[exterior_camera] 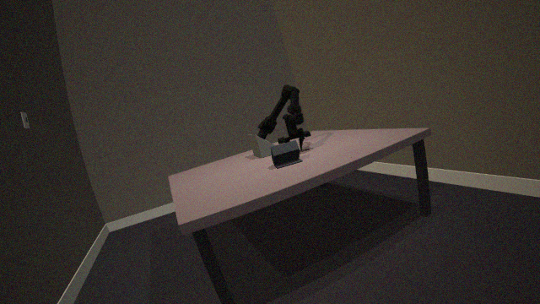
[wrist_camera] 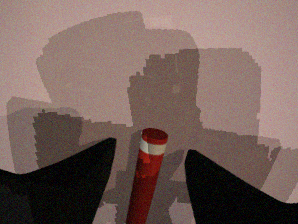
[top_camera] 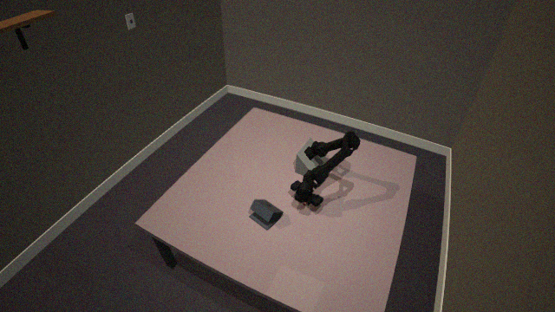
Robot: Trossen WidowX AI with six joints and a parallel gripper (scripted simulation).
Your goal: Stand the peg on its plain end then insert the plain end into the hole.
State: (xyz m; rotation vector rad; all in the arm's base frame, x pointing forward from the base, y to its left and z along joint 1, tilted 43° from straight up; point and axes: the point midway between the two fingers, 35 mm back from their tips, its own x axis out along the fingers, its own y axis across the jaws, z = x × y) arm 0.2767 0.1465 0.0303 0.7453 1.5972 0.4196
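Right now my gripper tip is 10 mm past the red peg. The rest, counted from my gripper tip: sloped panel (180 mm ahead, 130 mm to the right, 40 mm above).
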